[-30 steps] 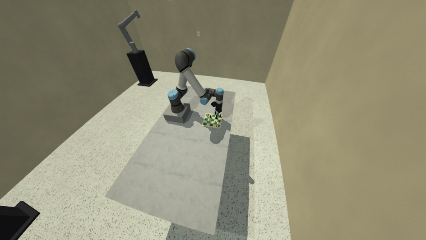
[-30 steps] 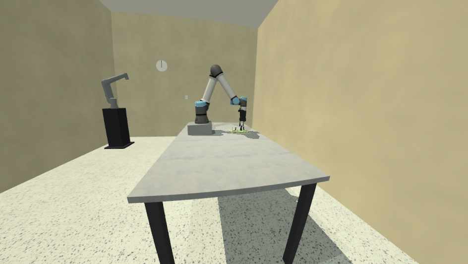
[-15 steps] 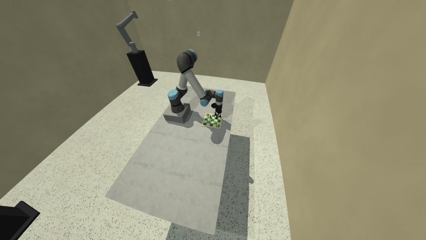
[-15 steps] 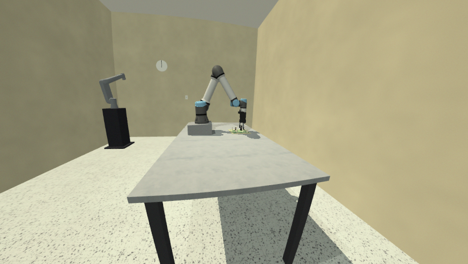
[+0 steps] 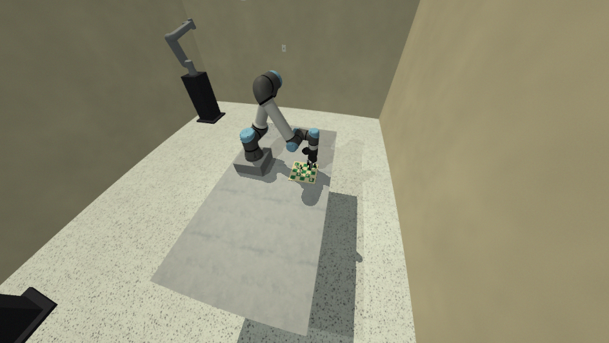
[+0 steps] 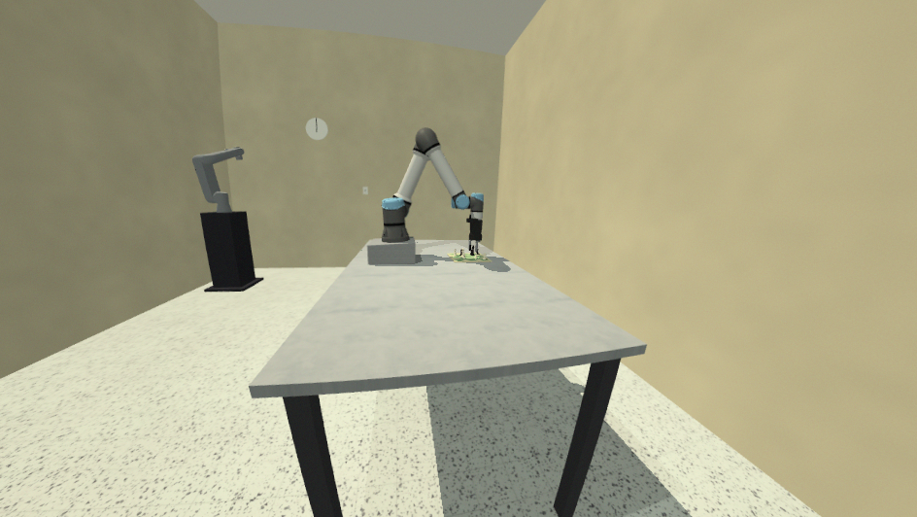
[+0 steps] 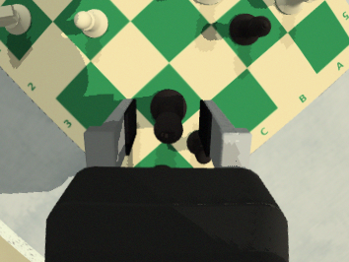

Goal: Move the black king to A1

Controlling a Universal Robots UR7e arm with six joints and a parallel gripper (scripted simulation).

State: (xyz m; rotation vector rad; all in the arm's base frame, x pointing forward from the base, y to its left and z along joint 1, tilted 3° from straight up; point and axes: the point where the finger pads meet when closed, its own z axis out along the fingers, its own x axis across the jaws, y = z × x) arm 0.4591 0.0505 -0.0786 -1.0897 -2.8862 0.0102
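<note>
Right now the black king is 20 mm below my hand. Also, from my hand: chessboard: 40 mm behind, 40 mm to the right, 50 mm below; then pale piece: 40 mm ahead, 120 mm to the right, 30 mm below.
</note>
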